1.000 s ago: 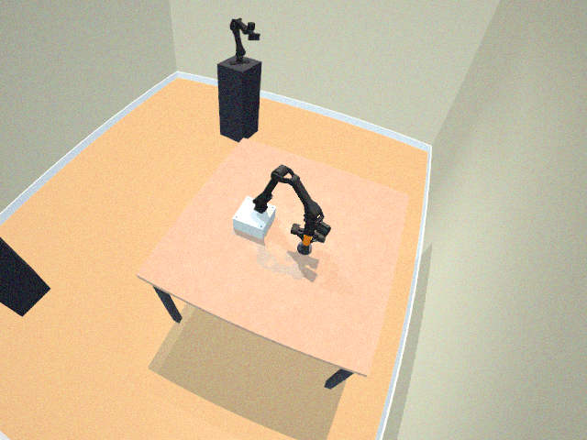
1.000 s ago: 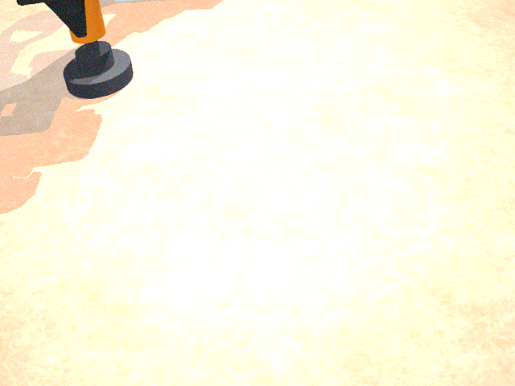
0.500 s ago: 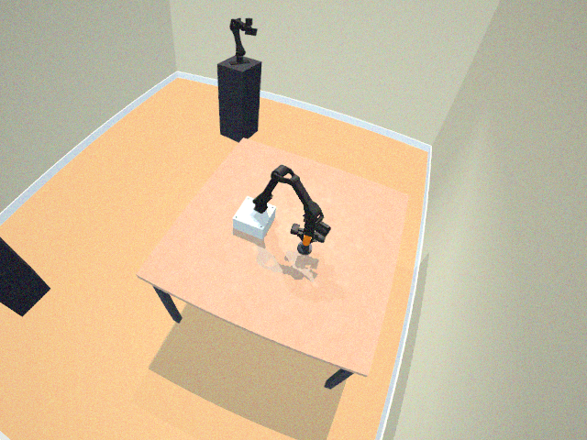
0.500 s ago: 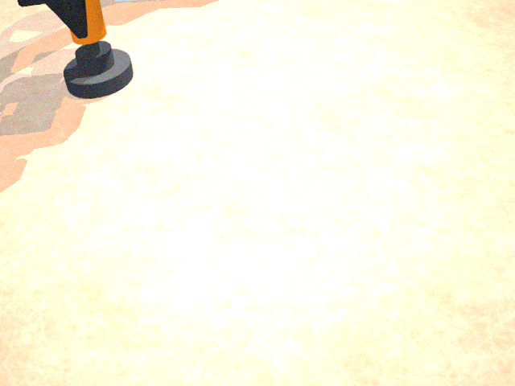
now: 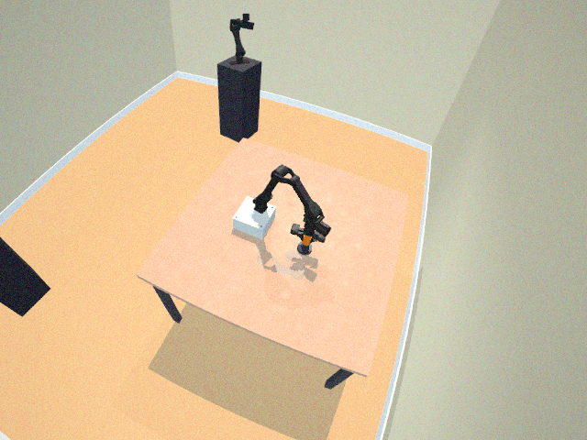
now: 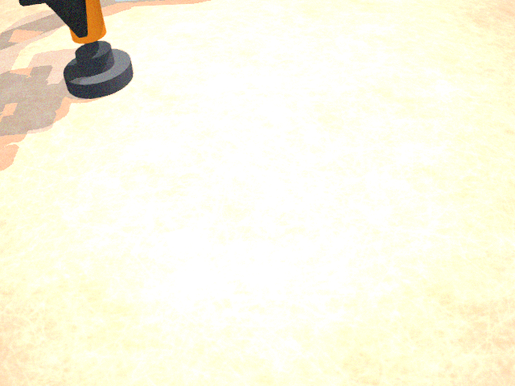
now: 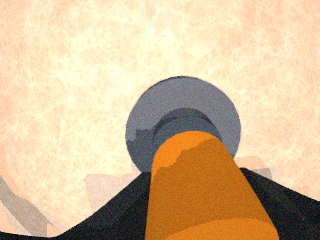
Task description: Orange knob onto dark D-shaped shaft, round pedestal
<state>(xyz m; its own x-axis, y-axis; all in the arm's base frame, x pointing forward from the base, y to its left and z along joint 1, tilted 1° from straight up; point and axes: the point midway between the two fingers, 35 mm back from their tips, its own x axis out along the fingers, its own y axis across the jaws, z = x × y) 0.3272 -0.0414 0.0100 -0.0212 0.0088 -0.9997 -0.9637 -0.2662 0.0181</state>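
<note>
Right now my gripper tip is 20 mm below the orange knob. From my gripper tip the other things lie so: round pedestal: 40 mm below.
</note>
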